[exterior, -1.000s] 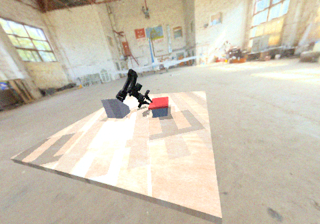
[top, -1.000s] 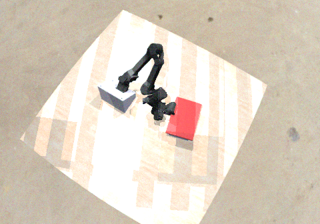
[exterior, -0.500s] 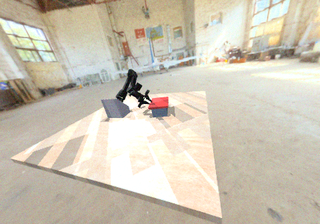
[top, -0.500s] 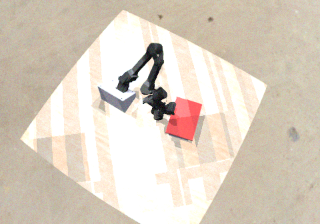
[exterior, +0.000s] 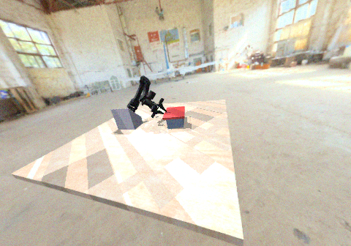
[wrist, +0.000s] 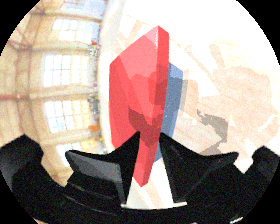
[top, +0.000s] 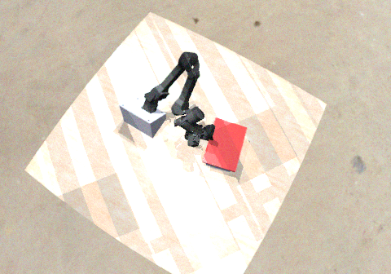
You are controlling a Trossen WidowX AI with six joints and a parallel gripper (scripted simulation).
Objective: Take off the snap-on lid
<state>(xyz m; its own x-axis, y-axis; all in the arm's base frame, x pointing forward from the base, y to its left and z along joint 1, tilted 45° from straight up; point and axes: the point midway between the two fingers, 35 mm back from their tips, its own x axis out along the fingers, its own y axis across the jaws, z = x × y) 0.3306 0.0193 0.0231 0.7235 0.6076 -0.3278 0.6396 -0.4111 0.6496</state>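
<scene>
Right now the red lid is 7 cm ahead of my gripper tip and 2 cm to the left of it. The rest, counted from my gripper tip: storage box 7 cm ahead, 5 cm below, 2 cm to the left.
</scene>
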